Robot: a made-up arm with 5 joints.
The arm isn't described. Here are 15 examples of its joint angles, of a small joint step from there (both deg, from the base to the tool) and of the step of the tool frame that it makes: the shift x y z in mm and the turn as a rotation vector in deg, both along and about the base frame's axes.
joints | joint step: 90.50 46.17 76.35 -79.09 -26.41 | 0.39 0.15 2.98 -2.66 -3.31
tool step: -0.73 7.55 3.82 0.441 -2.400 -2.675
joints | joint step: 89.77 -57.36 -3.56 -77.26 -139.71 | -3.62 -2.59 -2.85 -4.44 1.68
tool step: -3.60 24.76 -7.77 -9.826 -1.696 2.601
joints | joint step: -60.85 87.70 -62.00 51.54 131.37 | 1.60 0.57 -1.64 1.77 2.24
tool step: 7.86 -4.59 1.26 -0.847 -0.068 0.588
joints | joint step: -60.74 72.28 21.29 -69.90 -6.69 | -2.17 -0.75 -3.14 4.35 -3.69
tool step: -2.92 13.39 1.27 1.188 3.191 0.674
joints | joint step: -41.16 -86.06 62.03 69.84 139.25 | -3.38 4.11 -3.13 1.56 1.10
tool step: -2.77 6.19 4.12 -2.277 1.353 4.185
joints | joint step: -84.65 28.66 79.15 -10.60 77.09 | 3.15 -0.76 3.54 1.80 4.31
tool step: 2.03 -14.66 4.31 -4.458 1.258 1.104
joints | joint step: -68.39 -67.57 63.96 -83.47 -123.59 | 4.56 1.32 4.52 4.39 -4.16
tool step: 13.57 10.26 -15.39 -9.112 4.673 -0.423
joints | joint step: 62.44 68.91 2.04 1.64 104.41 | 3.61 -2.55 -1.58 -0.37 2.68
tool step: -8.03 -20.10 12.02 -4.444 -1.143 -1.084
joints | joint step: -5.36 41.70 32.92 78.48 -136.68 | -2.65 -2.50 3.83 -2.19 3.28
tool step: -6.78 5.13 2.56 2.995 -0.515 4.155
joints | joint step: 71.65 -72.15 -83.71 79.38 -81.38 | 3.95 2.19 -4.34 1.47 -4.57
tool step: 13.01 4.30 -1.18 -0.358 -1.191 0.500
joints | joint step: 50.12 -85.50 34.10 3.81 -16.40 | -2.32 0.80 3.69 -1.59 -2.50
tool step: 10.47 -7.99 -8.48 3.325 0.597 4.122
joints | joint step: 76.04 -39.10 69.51 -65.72 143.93 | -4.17 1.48 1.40 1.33 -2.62
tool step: 13.37 1.56 -9.85 4.653 -0.944 5.603
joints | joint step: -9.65 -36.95 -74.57 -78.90 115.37 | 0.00 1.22 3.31 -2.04 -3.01
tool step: 13.41 2.28 8.63 -3.347 1.956 -0.480
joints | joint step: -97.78 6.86 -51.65 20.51 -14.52 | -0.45 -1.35 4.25 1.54 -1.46
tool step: -2.71 4.58 -9.62 -4.585 0.722 0.998
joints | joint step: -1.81 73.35 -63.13 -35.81 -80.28 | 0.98 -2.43 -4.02 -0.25 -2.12
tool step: -2.81 -6.68 30.33 2.010 -6.655 0.048
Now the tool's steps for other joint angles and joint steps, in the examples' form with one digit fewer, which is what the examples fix.
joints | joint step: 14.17 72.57 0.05 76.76 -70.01 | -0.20 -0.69 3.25 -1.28 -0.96
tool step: -7.2 2.4 0.7 -0.50 1.44 -0.28
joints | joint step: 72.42 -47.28 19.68 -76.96 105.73 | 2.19 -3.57 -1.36 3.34 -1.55
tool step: -7.4 14.3 6.3 -1.64 -0.06 -0.70
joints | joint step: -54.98 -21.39 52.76 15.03 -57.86 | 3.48 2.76 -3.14 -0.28 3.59
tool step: 14.6 -2.1 2.1 -0.96 -2.39 -0.89
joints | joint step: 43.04 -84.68 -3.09 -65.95 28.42 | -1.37 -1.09 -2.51 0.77 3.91
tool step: -11.3 5.4 -5.8 0.72 -4.48 -0.27
